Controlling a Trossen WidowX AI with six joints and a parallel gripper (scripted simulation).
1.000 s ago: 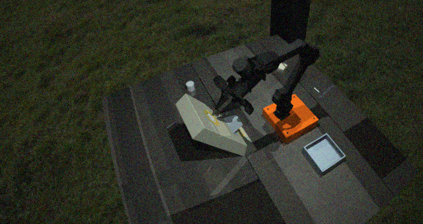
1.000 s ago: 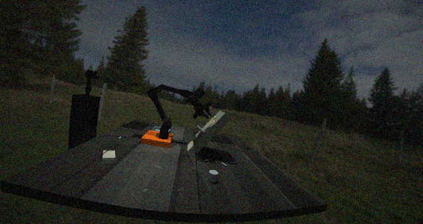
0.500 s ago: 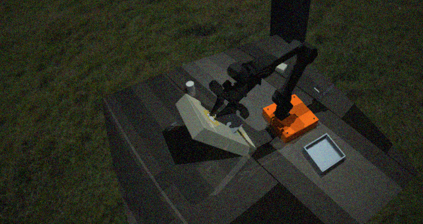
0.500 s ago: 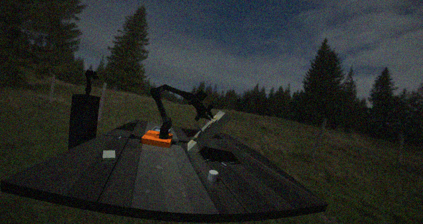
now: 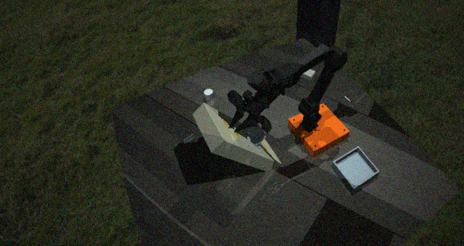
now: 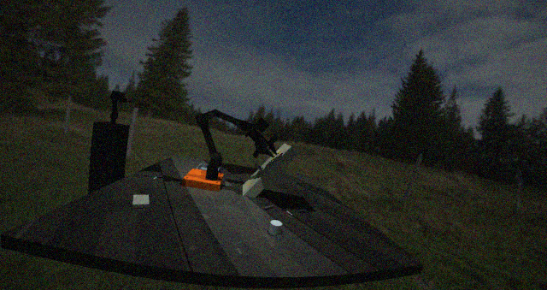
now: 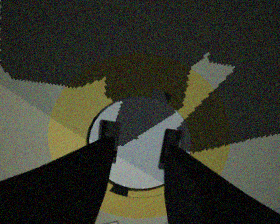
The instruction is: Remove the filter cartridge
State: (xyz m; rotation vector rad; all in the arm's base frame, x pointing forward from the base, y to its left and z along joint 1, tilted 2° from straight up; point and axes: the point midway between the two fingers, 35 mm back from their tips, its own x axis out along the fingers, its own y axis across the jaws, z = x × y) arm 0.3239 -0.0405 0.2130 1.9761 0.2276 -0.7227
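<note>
Now: the round filter cartridge 20 mm ahead of my gripper tip and 10 mm below it. Also, from my gripper tip: service panel: 30 mm behind, 90 mm below; grey tray: 370 mm behind, 340 mm to the left, 230 mm below.
</note>
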